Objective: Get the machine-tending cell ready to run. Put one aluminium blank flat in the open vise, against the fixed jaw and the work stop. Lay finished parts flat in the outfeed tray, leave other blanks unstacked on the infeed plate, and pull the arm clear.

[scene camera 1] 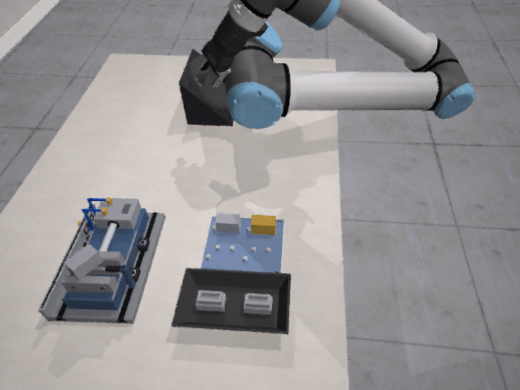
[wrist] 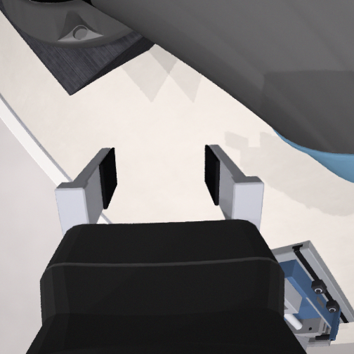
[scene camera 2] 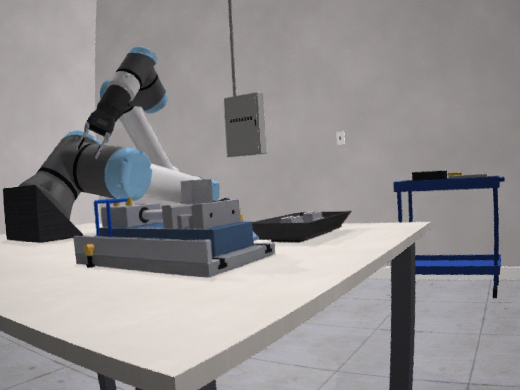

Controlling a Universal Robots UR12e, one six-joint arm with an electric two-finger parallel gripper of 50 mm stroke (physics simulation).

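Pixels of known places: gripper, fingertip midpoint: (scene camera 1: 208,77) (scene camera 2: 86,152); arm's base at its link origin: (scene camera 1: 210,84) (scene camera 2: 40,209).
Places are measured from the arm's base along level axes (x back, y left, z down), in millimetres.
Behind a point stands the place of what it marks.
Observation:
A grey aluminium blank (scene camera 1: 84,261) @(x -724, y -198, z -45 mm) (scene camera 2: 196,191) @(x -731, y -234, z -28 mm) sits high on the vise (scene camera 1: 92,300) @(x -773, y -191, z 28 mm) (scene camera 2: 232,239) @(x -773, y -209, z 48 mm) (wrist: 295,270), askew to the jaws. It overlaps the top of the fixed jaw (scene camera 1: 90,284) @(x -755, y -190, z -5 mm) (scene camera 2: 216,215) @(x -753, y -217, z 10 mm) and is not down flat between the jaws. The blue work stop (scene camera 1: 129,276) @(x -723, y -123, z 19 mm) is at the jaws' right side in the first scene view. Another grey blank (scene camera 1: 228,223) @(x -562, y 83, z 42 mm) and an orange block (scene camera 1: 263,224) @(x -568, y 171, z 43 mm) lie apart on the infeed plate (scene camera 1: 215,265) @(x -662, y 54, z 78 mm). Two finished parts (scene camera 1: 210,300) @(x -775, y 56, z 39 mm) (scene camera 1: 258,303) @(x -784, y 159, z 39 mm) lie in the black outfeed tray (scene camera 1: 232,325) @(x -820, y 103, z 63 mm) (scene camera 2: 300,231) @(x -806, y -7, z 62 mm). My gripper (scene camera 1: 211,73) @(x -198, y 28, z -146 mm) (scene camera 2: 89,152) @(x -198, y 28, z -146 mm) (wrist: 159,164) is open and empty, high by the arm's base.
The dark arm pedestal (scene camera 1: 207,110) @(x -106, y -6, z 27 mm) (scene camera 2: 35,215) @(x -88, y -81, z 12 mm) (wrist: 70,75) stands at the table's back. Blue tubing (scene camera 1: 89,212) (scene camera 2: 103,217) with orange fittings rises beside the vise. A blue cart (scene camera 2: 450,184) and a wall cabinet (scene camera 2: 242,125) are beyond the table.

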